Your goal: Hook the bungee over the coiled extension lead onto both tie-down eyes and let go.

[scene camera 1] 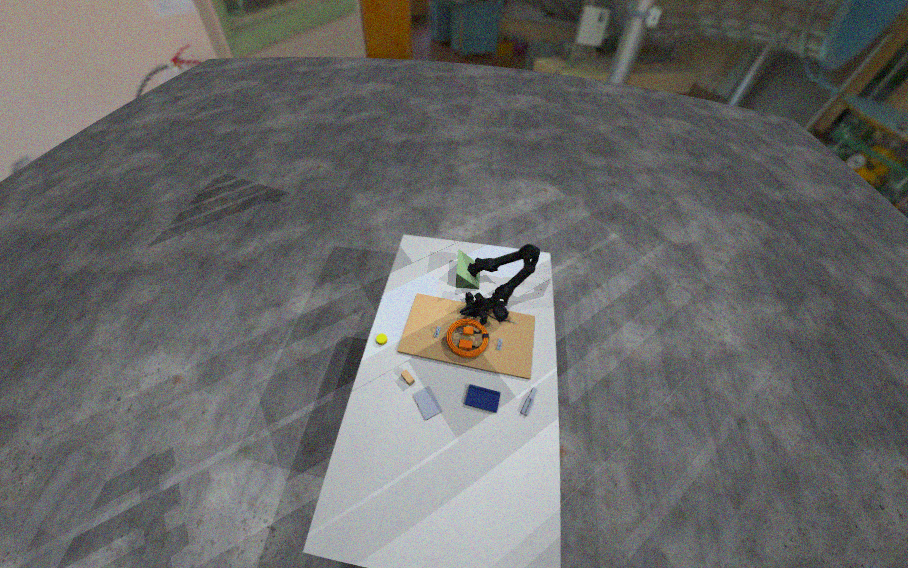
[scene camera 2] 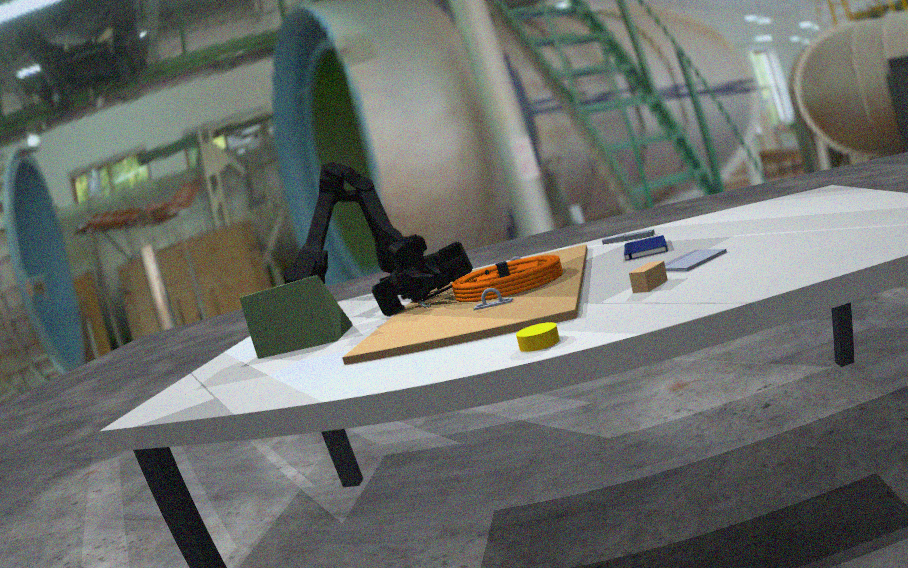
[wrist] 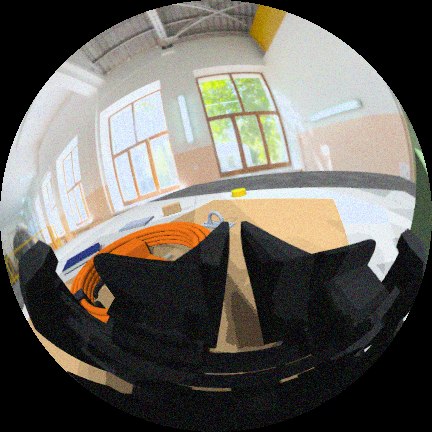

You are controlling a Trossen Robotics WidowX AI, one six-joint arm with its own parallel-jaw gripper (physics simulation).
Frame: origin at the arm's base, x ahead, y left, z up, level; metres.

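Seen in the pictures: gripper, fingertip midpoint: (scene camera 1: 460, 312) (scene camera 2: 438, 276) (wrist: 233, 227); arm's base, origin of the base link: (scene camera 1: 472, 270) (scene camera 2: 298, 317).
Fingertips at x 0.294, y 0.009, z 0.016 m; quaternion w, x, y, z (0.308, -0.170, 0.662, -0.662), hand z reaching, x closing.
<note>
Offsets run from my fingertips to a thing's middle. Level surfaces: height alone.
An orange coiled extension lead @(dx +0.102, dy +0.064, dz -0.035 m) (scene camera 1: 451, 344) (scene camera 2: 528, 275) (wrist: 170, 230) lies on a wooden board @(dz -0.050 m) (scene camera 1: 515, 358) (scene camera 2: 401, 344) (wrist: 310, 220). One grey tie-down eye @(dx +0.105, dy -0.083, dz -0.037 m) (scene camera 1: 436, 331) (scene camera 2: 492, 298) (wrist: 215, 219) stands beside the coil on the yellow disc's side; the other eye @(dx +0.086, dy +0.219, dz -0.037 m) (scene camera 1: 498, 344) is on the opposite side. My gripper (scene camera 1: 471, 306) (scene camera 2: 415, 294) (wrist: 233, 227) is low over the board beside the coil, its fingers nearly together on the thin bungee. A bit of the bungee's grey hook @(dx -0.043, dy +0.023, dz -0.047 m) (scene camera 2: 423, 304) shows under the fingers in scene camera 2; the fingers hide the hook in the wrist view.
A green wedge-shaped block (scene camera 1: 466, 271) (scene camera 2: 294, 318) stands near the arm's base. A yellow disc @(dx +0.219, dy -0.326, dz -0.053 m) (scene camera 1: 381, 338) (scene camera 2: 537, 336) (wrist: 239, 192), a wooden block @(dx +0.363, dy -0.141, dz -0.047 m) (scene camera 1: 407, 377) (scene camera 2: 648, 277), a pale flat plate @(dx +0.443, dy -0.024, dz -0.059 m) (scene camera 1: 427, 403), a dark blue box @(dx +0.359, dy +0.198, dz -0.056 m) (scene camera 1: 482, 398) and a grey tool @(dx +0.317, dy +0.399, dz -0.056 m) (scene camera 1: 527, 401) lie around the board.
</note>
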